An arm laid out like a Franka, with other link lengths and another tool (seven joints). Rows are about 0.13 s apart.
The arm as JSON. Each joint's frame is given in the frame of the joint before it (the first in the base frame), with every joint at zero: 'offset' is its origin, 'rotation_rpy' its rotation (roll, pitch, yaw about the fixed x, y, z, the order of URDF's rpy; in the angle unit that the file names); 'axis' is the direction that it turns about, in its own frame. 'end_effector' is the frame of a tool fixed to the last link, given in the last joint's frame.
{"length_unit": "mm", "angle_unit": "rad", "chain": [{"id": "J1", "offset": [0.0, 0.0, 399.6], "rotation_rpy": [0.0, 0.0, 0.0], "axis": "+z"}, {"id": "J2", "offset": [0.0, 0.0, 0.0], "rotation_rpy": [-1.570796, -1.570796, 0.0], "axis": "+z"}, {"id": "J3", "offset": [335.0, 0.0, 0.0], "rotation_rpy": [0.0, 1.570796, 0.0], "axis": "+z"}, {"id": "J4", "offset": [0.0, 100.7, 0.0], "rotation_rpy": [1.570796, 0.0, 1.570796], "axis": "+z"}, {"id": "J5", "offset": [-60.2, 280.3, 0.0], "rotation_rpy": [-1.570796, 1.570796, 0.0], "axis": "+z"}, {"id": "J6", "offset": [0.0, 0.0, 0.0], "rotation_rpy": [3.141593, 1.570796, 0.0], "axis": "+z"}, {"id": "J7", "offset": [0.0, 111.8, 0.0], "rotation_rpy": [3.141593, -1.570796, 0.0], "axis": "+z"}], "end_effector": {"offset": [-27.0, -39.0, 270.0], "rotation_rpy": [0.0, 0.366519, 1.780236]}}
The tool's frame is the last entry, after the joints.
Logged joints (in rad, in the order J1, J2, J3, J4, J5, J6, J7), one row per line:
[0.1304, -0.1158, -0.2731, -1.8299, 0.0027, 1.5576, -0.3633]
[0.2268, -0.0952, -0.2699, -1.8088, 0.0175, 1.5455, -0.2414]
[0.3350, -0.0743, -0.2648, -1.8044, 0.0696, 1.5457, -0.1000]
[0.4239, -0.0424, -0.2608, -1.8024, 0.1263, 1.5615, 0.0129]
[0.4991, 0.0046, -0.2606, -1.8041, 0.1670, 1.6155, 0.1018]
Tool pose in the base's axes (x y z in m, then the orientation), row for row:
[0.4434, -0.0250, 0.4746, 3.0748, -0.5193, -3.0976]
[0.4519, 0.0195, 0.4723, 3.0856, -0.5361, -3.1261]
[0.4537, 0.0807, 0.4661, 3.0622, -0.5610, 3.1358]
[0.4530, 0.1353, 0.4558, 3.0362, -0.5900, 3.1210]
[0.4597, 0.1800, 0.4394, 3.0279, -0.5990, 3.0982]
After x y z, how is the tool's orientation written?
As angles about the fixed x, y, z axes (roll, pitch, yaw), in radians.
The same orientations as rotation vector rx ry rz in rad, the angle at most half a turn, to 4 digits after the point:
[0.0344, -2.6200, -0.0722]
[0.0001, -2.6044, -0.0674]
[-0.0370, -2.5789, -0.1046]
[-0.0671, -2.5487, -0.1424]
[-0.0998, -2.5391, -0.1616]

